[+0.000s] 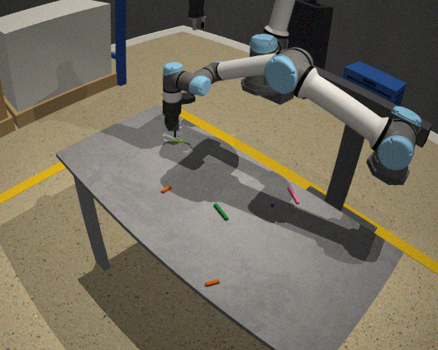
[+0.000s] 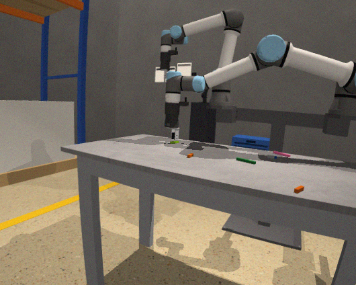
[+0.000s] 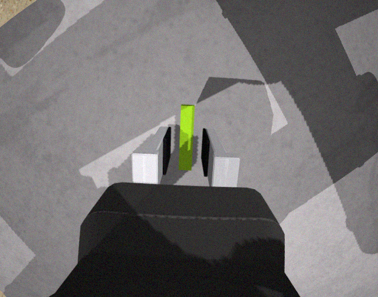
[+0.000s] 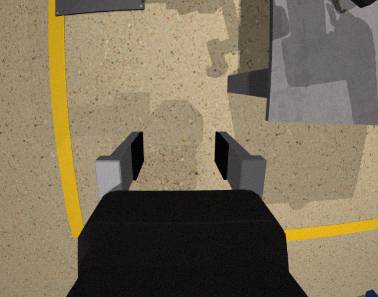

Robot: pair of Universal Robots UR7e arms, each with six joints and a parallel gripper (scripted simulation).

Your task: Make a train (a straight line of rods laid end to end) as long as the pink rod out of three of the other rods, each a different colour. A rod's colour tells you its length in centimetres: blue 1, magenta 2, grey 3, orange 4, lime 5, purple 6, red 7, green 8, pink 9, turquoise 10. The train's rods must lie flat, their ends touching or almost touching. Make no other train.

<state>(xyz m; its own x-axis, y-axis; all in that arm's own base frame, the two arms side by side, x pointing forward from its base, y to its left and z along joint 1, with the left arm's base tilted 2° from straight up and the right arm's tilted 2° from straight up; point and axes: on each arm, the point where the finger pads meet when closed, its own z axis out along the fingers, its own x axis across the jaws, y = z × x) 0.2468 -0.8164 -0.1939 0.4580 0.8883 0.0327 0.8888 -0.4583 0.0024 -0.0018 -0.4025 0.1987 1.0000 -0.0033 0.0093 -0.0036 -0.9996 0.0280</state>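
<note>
The lime rod is 3 cm below my left hand. Round my left hand: blue rod (6 cm behind, 51 cm to the left, 3 cm below); green rod (11 cm ahead, 43 cm to the left, 3 cm below); grey rod (6 cm behind, 49 cm to the left, 3 cm below).
</note>
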